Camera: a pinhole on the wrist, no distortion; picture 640 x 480 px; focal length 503.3 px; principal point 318.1 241.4 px. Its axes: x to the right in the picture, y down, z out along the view. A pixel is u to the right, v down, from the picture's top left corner.
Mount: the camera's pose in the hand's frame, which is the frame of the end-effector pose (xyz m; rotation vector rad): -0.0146 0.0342 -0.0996 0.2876 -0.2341 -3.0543
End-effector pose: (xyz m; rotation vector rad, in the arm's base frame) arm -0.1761 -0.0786 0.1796 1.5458 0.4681 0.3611
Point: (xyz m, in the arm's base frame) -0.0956 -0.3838 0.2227
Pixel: 315 299
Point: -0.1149 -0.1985 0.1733
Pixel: 212 408
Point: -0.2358 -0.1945 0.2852
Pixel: 488 123
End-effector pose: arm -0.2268 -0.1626 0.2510 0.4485 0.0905 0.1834
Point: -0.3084 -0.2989 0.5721
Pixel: 348 314
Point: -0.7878 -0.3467 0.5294
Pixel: outside the picture
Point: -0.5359 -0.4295 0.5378
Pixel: 614 396
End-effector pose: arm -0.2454 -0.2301 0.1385 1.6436 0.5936 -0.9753
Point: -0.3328 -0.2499 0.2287
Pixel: 604 461
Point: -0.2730 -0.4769 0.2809
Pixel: 356 177
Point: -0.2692 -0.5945 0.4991
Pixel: 483 47
